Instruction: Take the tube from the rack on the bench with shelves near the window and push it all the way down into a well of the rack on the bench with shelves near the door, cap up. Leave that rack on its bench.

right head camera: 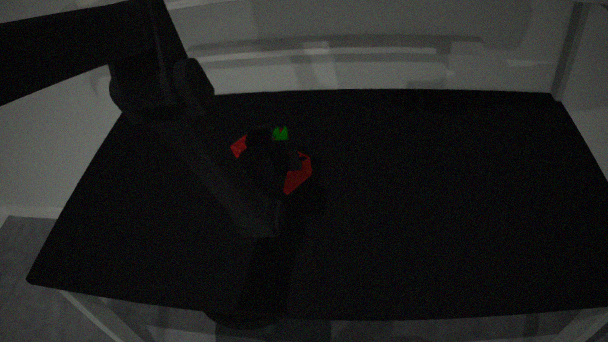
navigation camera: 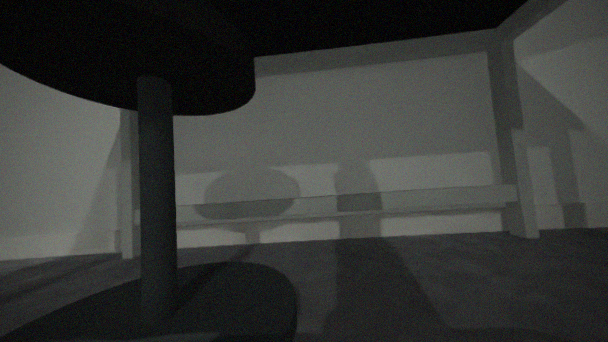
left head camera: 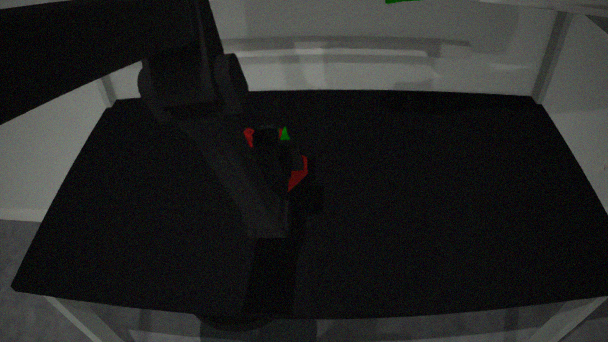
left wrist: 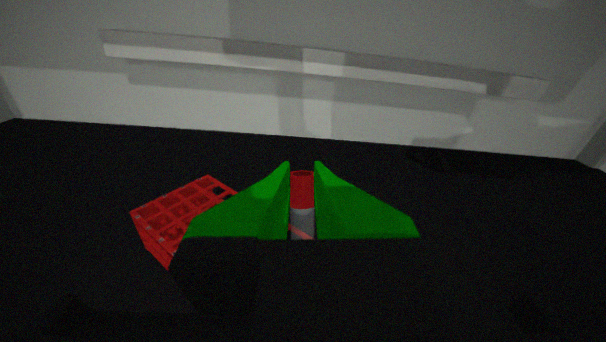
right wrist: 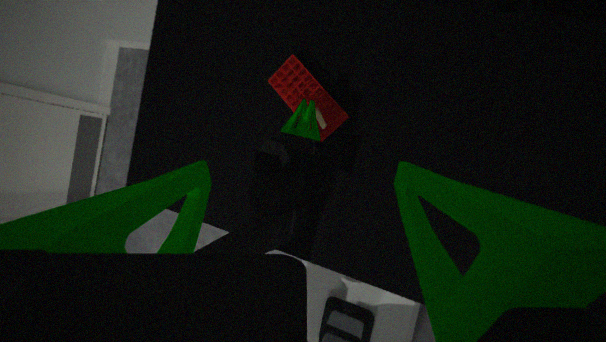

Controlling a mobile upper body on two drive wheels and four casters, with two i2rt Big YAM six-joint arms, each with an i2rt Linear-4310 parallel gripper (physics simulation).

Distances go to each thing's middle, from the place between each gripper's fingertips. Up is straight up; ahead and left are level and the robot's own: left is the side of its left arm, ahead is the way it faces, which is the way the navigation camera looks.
Labels:
Right now the tube with red cap (left wrist: 302, 210) is 42 cm below my right hand, 14 cm to the left of it and 10 cm ahead of it. The rest, counted from my right hand: red tube rack (right head camera: 294, 178) 48 cm below, 20 cm to the left, 15 cm ahead.
The tube with red cap lies 6 cm below my left hand and 2 cm behind it. From my left hand the other things lie so: red tube rack (12 cm below, 5 cm to the left, 3 cm ahead).

